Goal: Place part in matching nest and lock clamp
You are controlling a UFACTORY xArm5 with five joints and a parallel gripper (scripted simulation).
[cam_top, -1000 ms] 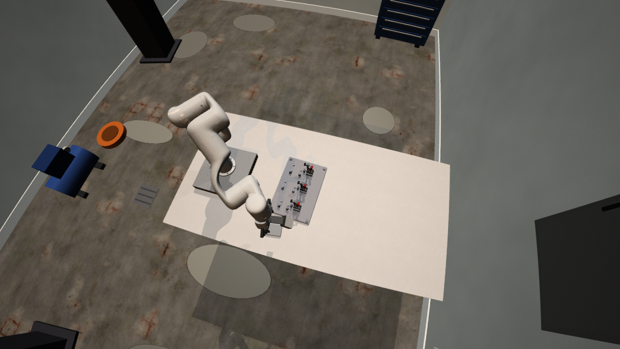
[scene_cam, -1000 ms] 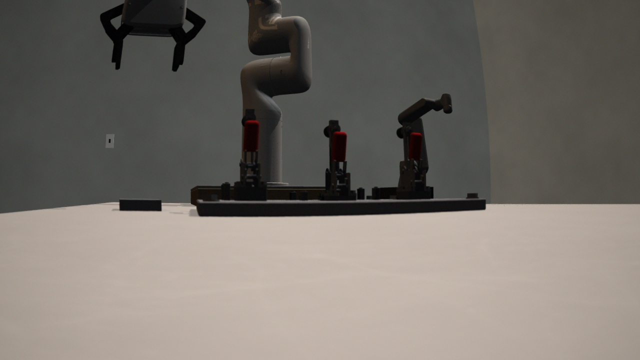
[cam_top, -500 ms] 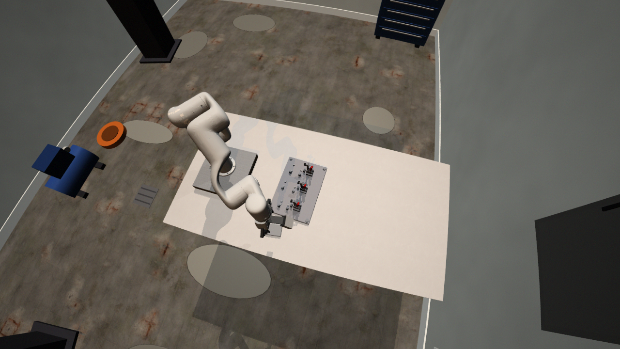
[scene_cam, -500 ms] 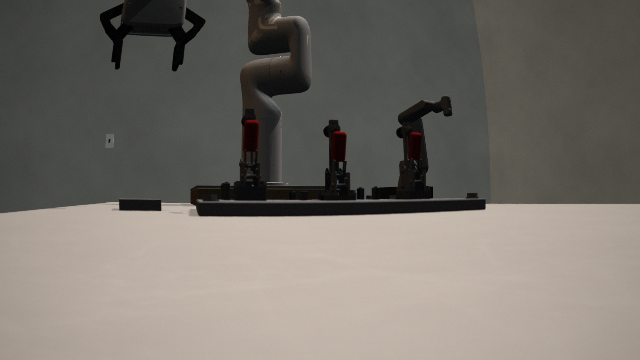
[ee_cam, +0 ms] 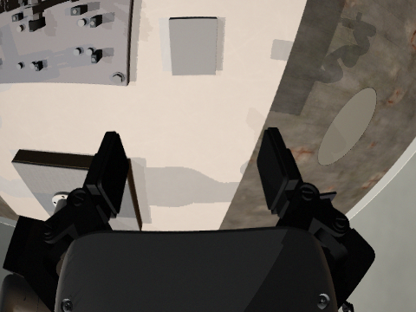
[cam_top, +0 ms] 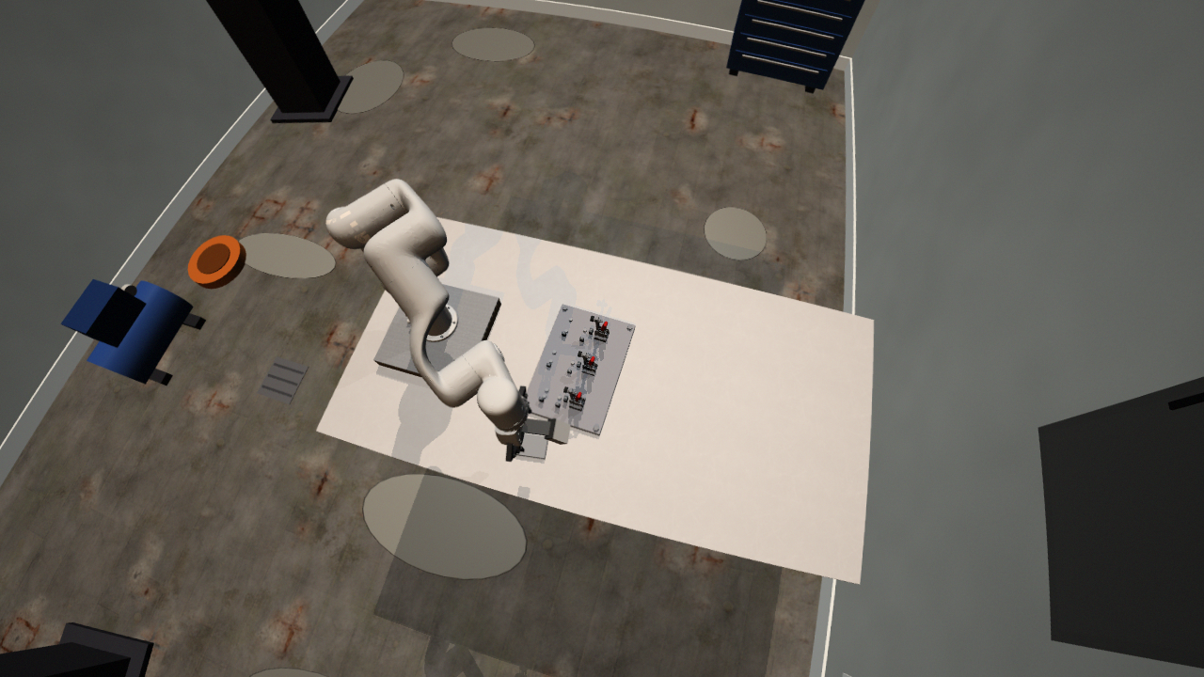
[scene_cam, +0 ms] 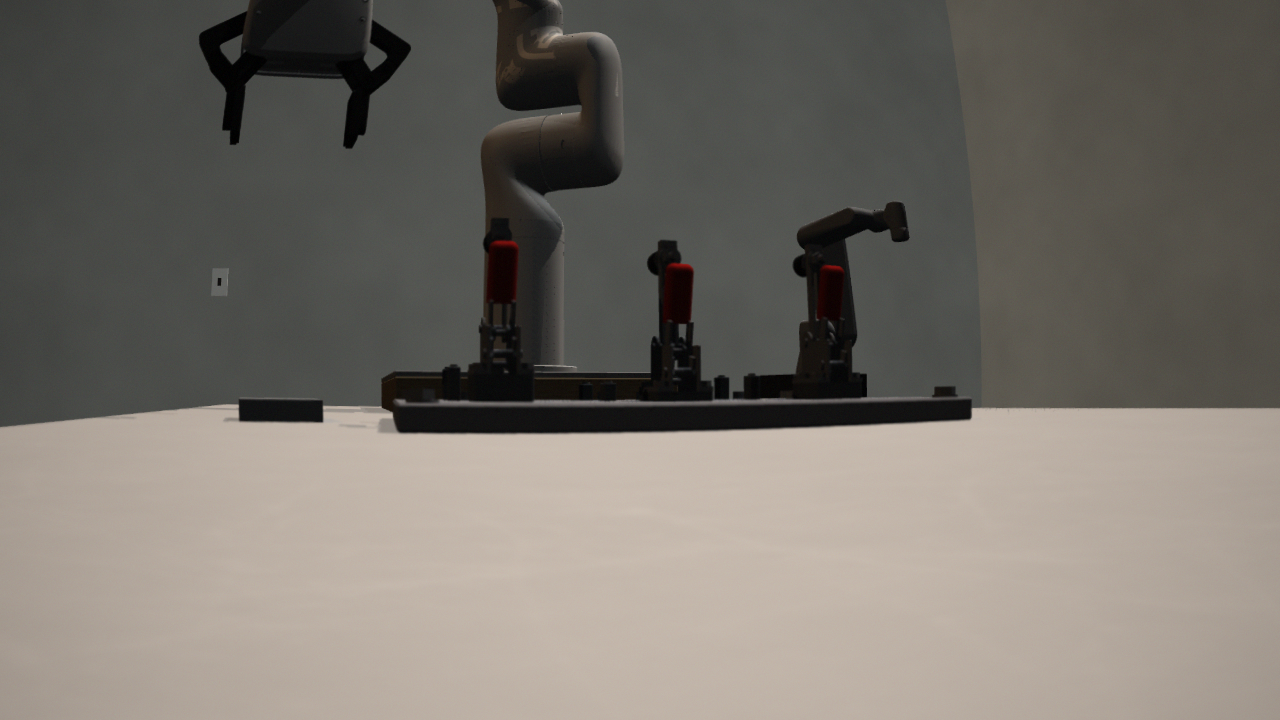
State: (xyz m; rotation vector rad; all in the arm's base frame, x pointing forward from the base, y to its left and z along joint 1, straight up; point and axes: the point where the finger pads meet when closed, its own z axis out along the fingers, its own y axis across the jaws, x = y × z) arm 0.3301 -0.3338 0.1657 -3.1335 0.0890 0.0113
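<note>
Right now the part is 200 mm below my hand. From my hand the other things lie so: grey fixture plate: 110 mm ahead, 240 mm to the left, 200 mm below.
</note>
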